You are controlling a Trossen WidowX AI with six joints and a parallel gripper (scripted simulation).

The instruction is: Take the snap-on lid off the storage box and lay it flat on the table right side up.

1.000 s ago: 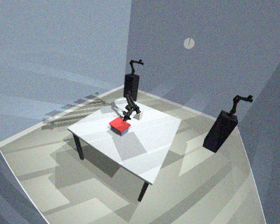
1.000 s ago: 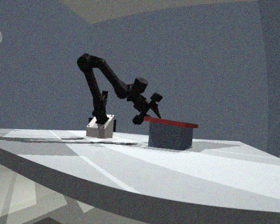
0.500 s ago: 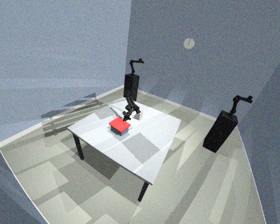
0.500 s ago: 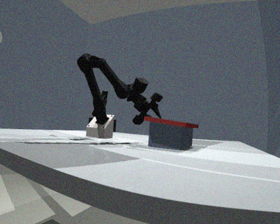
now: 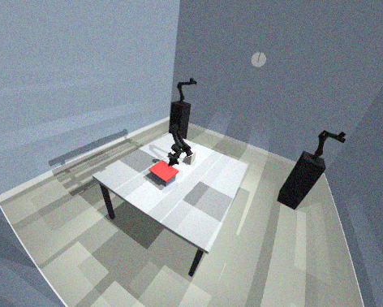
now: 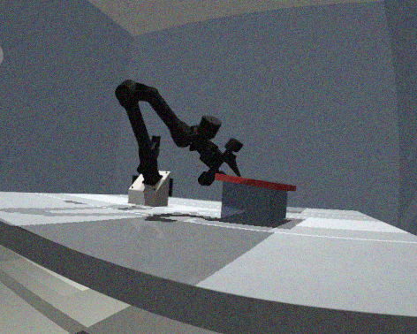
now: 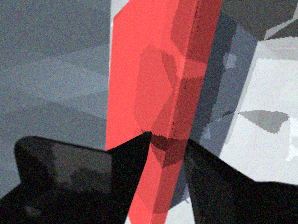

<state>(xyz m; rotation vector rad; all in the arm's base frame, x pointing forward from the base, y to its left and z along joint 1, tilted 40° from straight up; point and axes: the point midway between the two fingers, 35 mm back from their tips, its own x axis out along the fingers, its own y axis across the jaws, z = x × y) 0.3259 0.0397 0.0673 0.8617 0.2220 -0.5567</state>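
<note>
Now: the red lid 80 mm ahead of my gripper tip. The rest, counted from my gripper tip: blue-grey storage box (70 mm ahead, 60 mm below).
</note>
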